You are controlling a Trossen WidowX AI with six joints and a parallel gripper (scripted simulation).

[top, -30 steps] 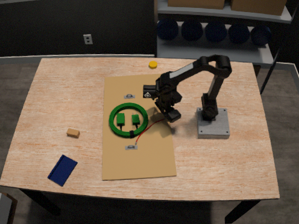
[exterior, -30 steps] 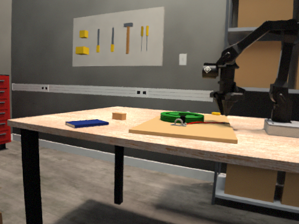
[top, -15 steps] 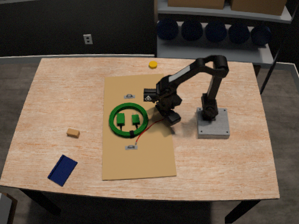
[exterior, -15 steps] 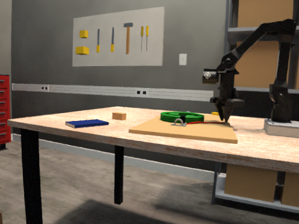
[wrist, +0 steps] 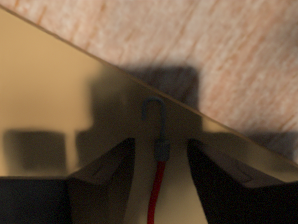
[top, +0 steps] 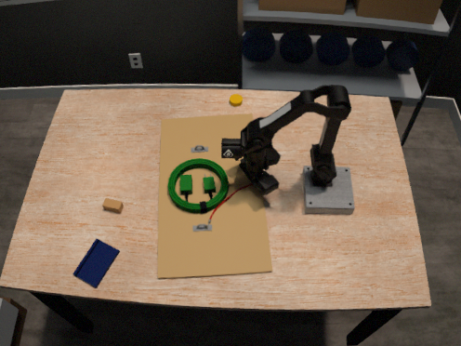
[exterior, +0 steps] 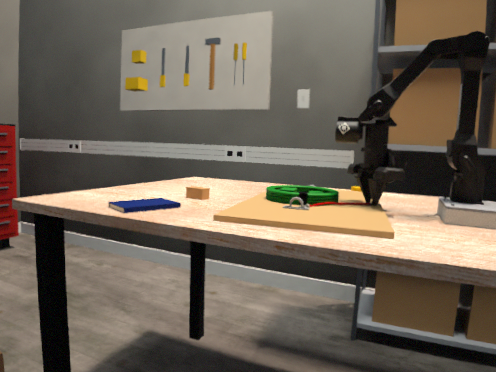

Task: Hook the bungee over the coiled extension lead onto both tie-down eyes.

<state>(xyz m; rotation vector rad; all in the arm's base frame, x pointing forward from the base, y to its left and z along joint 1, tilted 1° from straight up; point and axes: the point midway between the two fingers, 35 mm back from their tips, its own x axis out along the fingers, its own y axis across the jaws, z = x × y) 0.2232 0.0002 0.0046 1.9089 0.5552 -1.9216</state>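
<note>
Now: hand 180 mm short of the coiled extension lead, 20 mm to the right of it and 20 mm above it. Also, from my hand: tan block: 460 mm ahead, 90 mm to the left, 30 mm below; then yellow disc: 60 mm ahead, 380 mm to the right, 40 mm below; then blue book: 490 mm ahead, 290 mm to the left, 40 mm below.
</note>
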